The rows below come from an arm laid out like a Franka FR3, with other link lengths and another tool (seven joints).
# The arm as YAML. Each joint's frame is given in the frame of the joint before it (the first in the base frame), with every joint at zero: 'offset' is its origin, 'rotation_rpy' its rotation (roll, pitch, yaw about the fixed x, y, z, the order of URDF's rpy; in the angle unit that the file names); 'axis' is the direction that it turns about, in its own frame. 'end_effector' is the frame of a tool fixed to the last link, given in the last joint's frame.
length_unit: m
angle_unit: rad
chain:
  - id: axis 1
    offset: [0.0, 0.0, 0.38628]
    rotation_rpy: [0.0, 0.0, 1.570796]
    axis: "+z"
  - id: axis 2
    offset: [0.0, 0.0, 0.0]
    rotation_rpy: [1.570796, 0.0, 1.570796]
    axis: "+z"
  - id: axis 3
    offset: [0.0, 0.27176, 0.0]
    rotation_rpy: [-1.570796, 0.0, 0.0]
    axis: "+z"
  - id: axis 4
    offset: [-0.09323, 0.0, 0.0]
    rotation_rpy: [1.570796, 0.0, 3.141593]
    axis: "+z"
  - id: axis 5
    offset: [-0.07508, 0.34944, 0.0]
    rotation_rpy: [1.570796, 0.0, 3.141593]
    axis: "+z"
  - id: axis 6
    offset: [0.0, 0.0, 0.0]
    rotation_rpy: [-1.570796, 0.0, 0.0]
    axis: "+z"
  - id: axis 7
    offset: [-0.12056, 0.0, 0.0]
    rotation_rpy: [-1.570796, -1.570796, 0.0]
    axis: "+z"
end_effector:
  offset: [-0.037, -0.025, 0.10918]
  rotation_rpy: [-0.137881, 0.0, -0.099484]
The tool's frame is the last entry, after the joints.
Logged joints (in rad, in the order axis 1, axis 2, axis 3, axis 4, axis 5, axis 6, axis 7), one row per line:
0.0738 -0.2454 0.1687 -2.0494 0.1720 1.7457 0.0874
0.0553 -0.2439 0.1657 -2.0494 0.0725 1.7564 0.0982
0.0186 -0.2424 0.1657 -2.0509 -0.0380 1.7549 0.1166
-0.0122 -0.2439 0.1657 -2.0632 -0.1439 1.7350 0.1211
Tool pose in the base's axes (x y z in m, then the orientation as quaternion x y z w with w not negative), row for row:
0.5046 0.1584 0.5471 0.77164 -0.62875 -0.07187 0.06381
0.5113 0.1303 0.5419 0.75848 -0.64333 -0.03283 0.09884
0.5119 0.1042 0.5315 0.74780 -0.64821 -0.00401 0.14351
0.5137 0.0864 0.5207 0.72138 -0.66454 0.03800 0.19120
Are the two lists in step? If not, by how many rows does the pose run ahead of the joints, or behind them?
The pose runs 1 row ahead of the joints: the pose in row i belongs to the joints in row i + 1.
